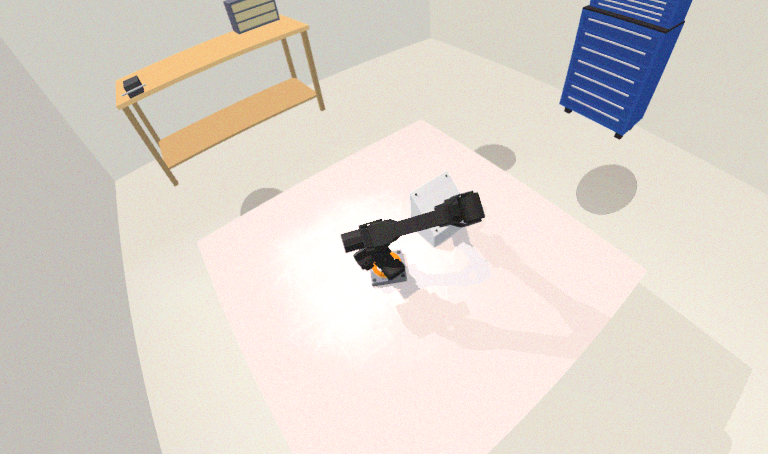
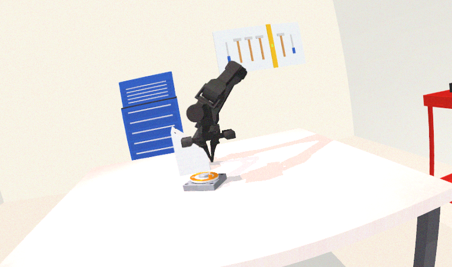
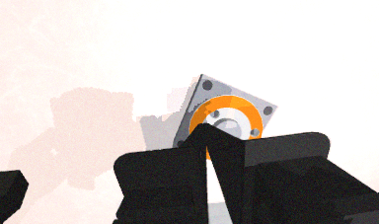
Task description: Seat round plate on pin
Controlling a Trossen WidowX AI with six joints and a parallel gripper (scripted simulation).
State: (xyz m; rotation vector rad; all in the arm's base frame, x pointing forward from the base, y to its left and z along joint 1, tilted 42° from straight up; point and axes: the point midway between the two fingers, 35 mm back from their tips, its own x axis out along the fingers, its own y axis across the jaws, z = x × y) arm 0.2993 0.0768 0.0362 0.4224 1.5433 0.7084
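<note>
Now: the round plate 6 cm below my gripper tip, 3 cm to the right of it and 1 cm behind it.
</note>
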